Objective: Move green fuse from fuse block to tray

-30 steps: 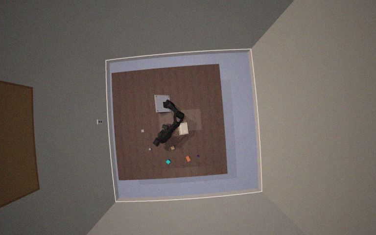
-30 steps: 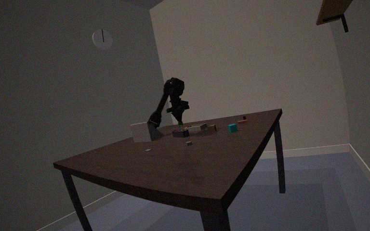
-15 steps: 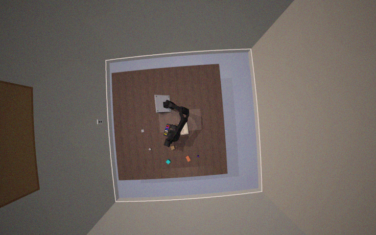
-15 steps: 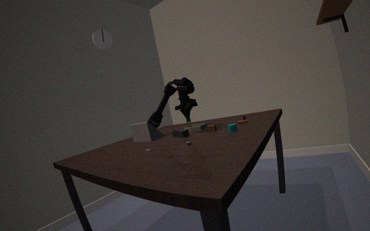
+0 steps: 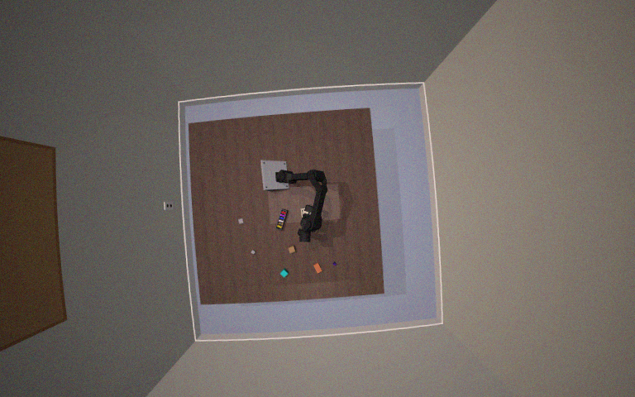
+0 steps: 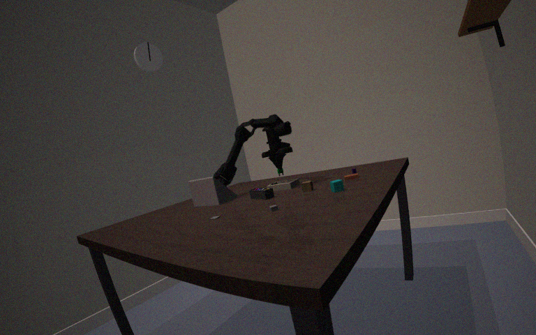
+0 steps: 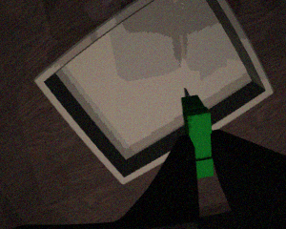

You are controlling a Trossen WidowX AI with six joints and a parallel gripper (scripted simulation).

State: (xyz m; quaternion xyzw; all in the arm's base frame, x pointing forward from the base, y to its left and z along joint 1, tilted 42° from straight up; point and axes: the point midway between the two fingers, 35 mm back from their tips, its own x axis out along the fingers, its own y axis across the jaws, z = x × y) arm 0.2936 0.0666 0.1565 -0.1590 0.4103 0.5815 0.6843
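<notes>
Now: the green fuse 1 cm below my gripper tip. Also, from my gripper tip: white tray (1 cm behind, 1 cm to the left, 9 cm below); then tan cube (19 cm ahead, 13 cm to the right, 8 cm below); then orange block (34 cm ahead, 3 cm to the left, 9 cm below).
</notes>
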